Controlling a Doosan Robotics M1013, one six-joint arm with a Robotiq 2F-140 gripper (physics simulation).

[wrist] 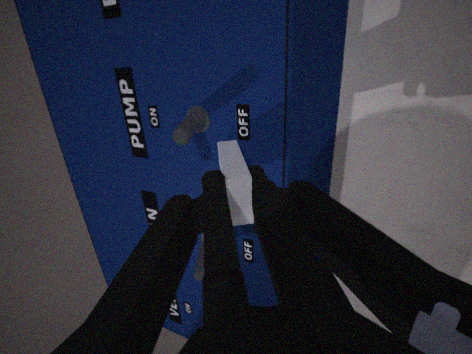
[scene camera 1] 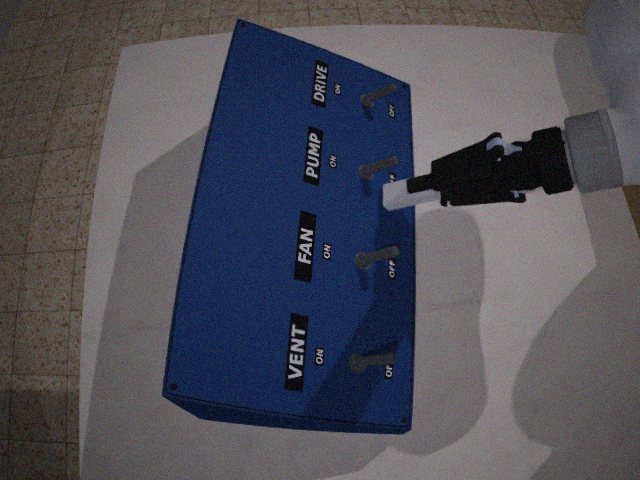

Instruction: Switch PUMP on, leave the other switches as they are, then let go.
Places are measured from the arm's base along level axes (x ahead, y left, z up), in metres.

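Where they show: gripper, fingertip midpoint: (wrist: 228, 159) (scene camera 1: 385, 197).
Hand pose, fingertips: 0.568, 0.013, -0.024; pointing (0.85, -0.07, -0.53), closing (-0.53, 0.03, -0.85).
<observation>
After its pixels a point has its place, as x, y, z.
The PUMP switch (scene camera 1: 379, 166) {0.577, -0.013, 0.007} (wrist: 190, 126) {0.563, -0.019, 0.007} is a grey lever on the blue panel. In the scene view it leans toward its OFF label, like the DRIVE switch (scene camera 1: 381, 94) {0.563, -0.131, 0.007}, the FAN switch (scene camera 1: 379, 256) {0.586, 0.107, 0.009} and the VENT switch (scene camera 1: 374, 360) {0.598, 0.224, 0.010}. My gripper (scene camera 1: 391, 196) {0.568, 0.013, -0.024} (wrist: 228, 159) {0.568, 0.013, -0.024} is shut and empty, its pale fingertips together. The tips are beside the PUMP lever, on the side toward FAN, near PUMP's OFF label (wrist: 243, 121) {0.555, -0.016, -0.033}. A gap shows between tips and lever in the wrist view. The gripper hides part of the FAN area there.
The blue panel (scene camera 1: 248, 206) {0.727, 0.062, 0.047} (wrist: 85, 165) {0.744, 0.031, 0.056} is a box with a sloping face and stands on a pale table (scene camera 1: 444, 67) {0.424, -0.300, -0.108}. The arm reaches in from the right in the scene view. Shadows of the arm fall on the panel's lower right and the table. Tiled floor (scene camera 1: 41, 206) lies beyond.
</observation>
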